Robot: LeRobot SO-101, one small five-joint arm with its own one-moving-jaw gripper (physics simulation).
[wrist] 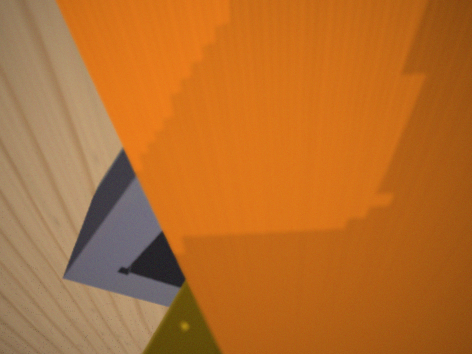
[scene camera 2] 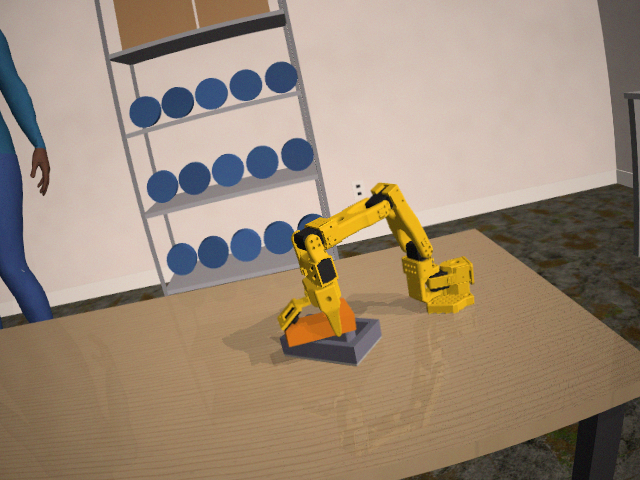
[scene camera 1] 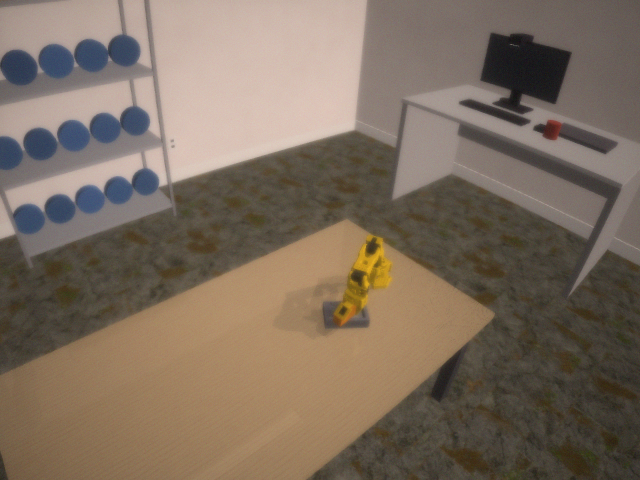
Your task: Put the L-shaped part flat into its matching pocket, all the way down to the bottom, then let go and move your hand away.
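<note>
The orange L-shaped part is tilted over the grey pocket block. In scene camera 2 its left end is low at the block's left rim and its right end stands higher, above the rim. My gripper is shut on the part, with one jaw on the near side and the other at its left end. In the wrist view the part fills most of the picture, and a corner of the block with dark pocket shows at its left. Most of the pocket is hidden under the part.
The block stands on the wooden table, and the arm's base stands behind it to the right in scene camera 2. A shelf rack with blue discs and a white desk stand beyond the table. Part of a person shows at the left.
</note>
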